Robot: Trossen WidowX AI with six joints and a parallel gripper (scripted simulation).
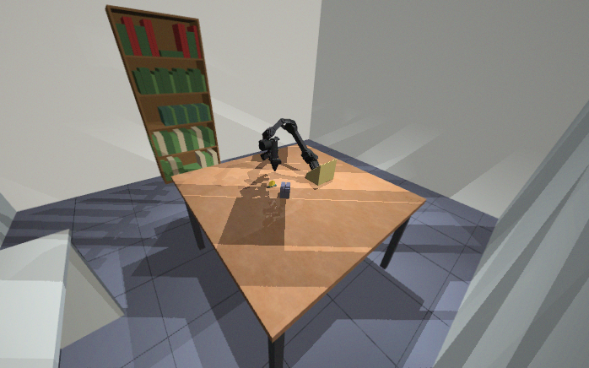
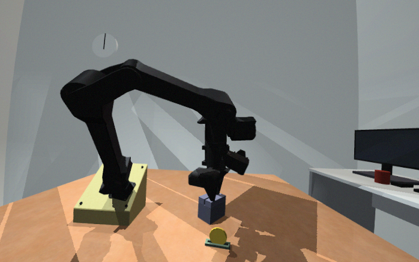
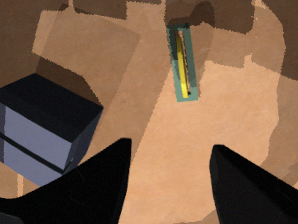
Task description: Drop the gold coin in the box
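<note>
The gold coin is 10 mm ahead of my gripper tip and 100 mm below it.
</note>
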